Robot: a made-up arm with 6 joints.
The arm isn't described. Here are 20 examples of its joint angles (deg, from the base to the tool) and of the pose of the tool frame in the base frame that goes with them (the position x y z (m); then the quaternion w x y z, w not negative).
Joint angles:
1: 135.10 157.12 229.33 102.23 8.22 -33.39
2: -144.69 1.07 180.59 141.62 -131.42 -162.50
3: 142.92 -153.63 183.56 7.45 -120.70 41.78
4: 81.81 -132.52 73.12 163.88 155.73 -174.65
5: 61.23 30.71 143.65 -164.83 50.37 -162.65
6: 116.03 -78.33 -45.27 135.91 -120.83 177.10
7: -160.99 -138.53 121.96 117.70 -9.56 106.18
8: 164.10 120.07 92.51 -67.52 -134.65 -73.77
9: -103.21 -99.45 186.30 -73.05 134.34 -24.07
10: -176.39 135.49 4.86 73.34 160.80 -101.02
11: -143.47 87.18 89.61 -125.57 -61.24 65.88
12: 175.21 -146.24 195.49 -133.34 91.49 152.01
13: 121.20 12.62 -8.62 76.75 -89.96 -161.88
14: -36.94 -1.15 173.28 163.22 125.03 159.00
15: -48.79 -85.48 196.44 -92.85 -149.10 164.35
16: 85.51 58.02 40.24 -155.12 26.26 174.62
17: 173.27 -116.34 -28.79 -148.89 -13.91 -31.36
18: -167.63 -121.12 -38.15 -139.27 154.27 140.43
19: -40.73 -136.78 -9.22 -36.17 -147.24 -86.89
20: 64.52 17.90 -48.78 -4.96 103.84 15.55
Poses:
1: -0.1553 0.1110 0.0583 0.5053 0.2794 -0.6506 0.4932
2: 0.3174 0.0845 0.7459 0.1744 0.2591 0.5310 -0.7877
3: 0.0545 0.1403 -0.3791 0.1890 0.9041 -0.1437 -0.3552
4: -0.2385 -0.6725 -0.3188 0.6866 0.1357 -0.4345 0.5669
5: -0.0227 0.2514 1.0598 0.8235 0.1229 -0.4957 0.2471
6: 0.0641 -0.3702 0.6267 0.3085 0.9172 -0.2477 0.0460
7: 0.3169 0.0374 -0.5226 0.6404 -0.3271 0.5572 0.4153
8: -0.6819 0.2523 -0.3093 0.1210 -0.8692 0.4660 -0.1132
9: 0.1012 0.6174 -0.1899 0.0652 -0.4018 -0.3201 -0.8555
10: -0.3105 0.0224 -0.4989 0.3784 0.1555 -0.9070 -0.0998
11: -0.6775 -0.6076 0.1736 0.7233 0.0676 -0.4173 -0.5460
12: 0.0473 -0.1045 -0.4360 0.4351 -0.6786 -0.1525 0.5718
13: -0.2177 0.4240 0.8371 0.8873 0.3878 0.1909 0.1610
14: -0.1816 0.3114 0.8228 0.9068 -0.0867 -0.3855 -0.1472
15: -0.4288 0.5007 -0.0452 0.7800 0.1853 -0.4474 0.3963
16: -0.0710 0.7874 0.4037 0.6939 -0.3741 0.1512 0.5964
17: 0.4168 -0.1750 0.3054 0.7577 0.0089 -0.6468 -0.0865
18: 0.3817 -0.0296 0.2521 0.3985 -0.4530 0.3680 0.7075
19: -0.4751 0.2536 0.1290 0.7990 0.5396 0.0796 -0.2530
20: 0.2577 0.2026 0.5087 0.8396 0.0599 -0.3283 0.4285
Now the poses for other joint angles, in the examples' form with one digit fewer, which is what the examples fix.
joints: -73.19 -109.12 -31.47 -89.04 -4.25 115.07
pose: -0.101 0.326 0.338 0.538 -0.527 -0.377 -0.540
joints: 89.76 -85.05 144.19 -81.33 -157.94 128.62
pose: 0.018 -0.899 0.154 0.113 -0.550 -0.624 -0.544
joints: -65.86 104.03 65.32 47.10 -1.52 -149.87
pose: 0.270 -0.845 -0.007 0.347 0.726 -0.226 -0.548
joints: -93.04 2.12 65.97 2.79 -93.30 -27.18
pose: -0.154 -0.147 1.122 0.587 0.328 0.005 -0.740
